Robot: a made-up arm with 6 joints.
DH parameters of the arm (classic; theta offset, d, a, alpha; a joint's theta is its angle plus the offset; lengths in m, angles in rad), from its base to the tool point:
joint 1: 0 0.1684 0 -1.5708
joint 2: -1.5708 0 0.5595 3.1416
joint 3: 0 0 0 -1.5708
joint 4: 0 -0.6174 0 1.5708
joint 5: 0 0.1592 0 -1.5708
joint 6: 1.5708 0 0 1.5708
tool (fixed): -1.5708 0 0 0
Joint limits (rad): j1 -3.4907..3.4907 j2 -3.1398..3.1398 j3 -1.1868..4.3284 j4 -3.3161..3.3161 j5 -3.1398..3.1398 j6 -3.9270..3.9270
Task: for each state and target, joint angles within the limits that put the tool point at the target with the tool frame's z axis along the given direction. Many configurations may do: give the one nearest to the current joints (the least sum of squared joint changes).
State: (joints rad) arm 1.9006 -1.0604 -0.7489 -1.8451 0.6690 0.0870
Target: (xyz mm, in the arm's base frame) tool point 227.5 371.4 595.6 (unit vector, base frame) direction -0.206 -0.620 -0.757
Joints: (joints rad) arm 0.8334 -0.3600 -0.2950 -2.1069 0.8275 -0.5018
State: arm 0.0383 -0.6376 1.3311 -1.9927 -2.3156 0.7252
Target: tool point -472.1 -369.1 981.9 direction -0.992 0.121 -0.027
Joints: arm 0.6687 -1.2438 0.6883 -1.5899 -2.8417 0.7128
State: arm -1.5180 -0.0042 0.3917 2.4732 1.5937 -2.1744
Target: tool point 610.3 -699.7 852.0 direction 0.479 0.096 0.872
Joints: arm -0.9426 0.6518 0.8221 2.1164 1.4326 -1.9307
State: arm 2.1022 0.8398 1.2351 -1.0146 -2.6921 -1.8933
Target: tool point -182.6 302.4 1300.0 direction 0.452 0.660 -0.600
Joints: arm 2.3540 0.1632 1.5392 -1.0154 -2.3284 -2.4507
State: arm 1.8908 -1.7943 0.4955 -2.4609 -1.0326 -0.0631
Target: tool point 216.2 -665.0 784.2 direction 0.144 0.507 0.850
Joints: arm 2.0666 -1.5634 0.3700 -2.4861 -0.7269 -0.1074
